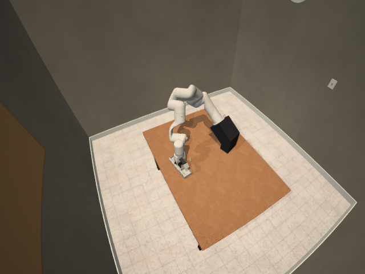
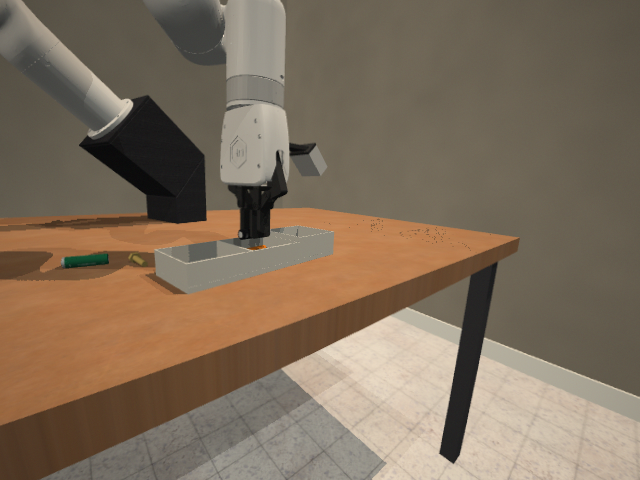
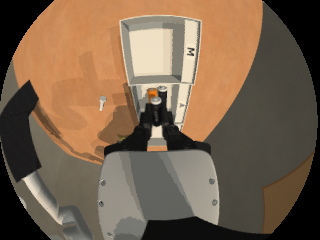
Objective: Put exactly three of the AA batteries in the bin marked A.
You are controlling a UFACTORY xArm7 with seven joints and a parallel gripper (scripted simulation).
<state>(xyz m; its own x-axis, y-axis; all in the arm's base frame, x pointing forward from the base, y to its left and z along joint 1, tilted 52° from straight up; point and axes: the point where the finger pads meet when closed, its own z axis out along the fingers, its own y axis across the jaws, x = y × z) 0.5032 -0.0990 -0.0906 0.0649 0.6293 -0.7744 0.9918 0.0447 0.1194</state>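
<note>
The black AA battery lies 2 cm below my hand. Also, from my hand: three-compartment bin (1 cm ahead, 4 cm below); then orange battery (5 cm below); then pale piece (11 cm behind, 1 cm to the left, 5 cm below).
</note>
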